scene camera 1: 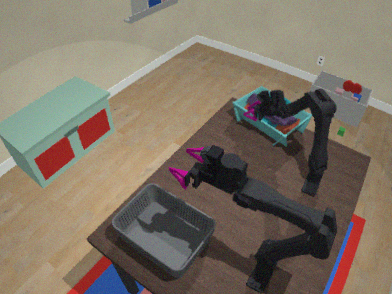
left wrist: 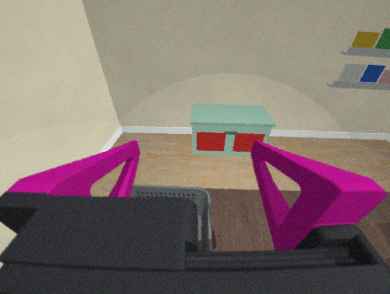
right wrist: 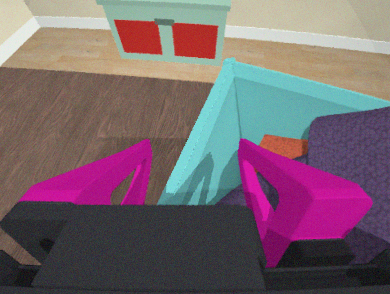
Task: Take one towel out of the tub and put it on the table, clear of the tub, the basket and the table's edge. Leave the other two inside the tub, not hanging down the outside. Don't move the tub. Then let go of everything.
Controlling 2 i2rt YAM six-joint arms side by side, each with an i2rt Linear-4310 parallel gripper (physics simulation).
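Observation:
A turquoise tub (scene camera 1: 269, 131) (right wrist: 272, 102) stands at the table's far end. Purple cloth (scene camera 1: 283, 120) (right wrist: 350, 150) and orange cloth (scene camera 1: 288, 126) (right wrist: 285, 146) lie in it; how many towels they make up cannot be told. My right gripper (scene camera 1: 250, 111) (right wrist: 194, 146) is partly open and empty at the tub's left end. In the right wrist view the tub's side wall shows between its fingers, with the right-hand finger over the tub's inside. My left gripper (scene camera 1: 179, 159) (left wrist: 195, 146) is wide open and empty, above the table beyond the grey basket.
The grey basket (scene camera 1: 201, 241) (left wrist: 172, 190) stands at the near left of the brown table (scene camera 1: 215, 131) (left wrist: 235, 220) (right wrist: 100, 110), with shadow inside. A green cabinet (scene camera 1: 55, 110) (left wrist: 231, 115) (right wrist: 167, 42) stands on the floor past the table's edge.

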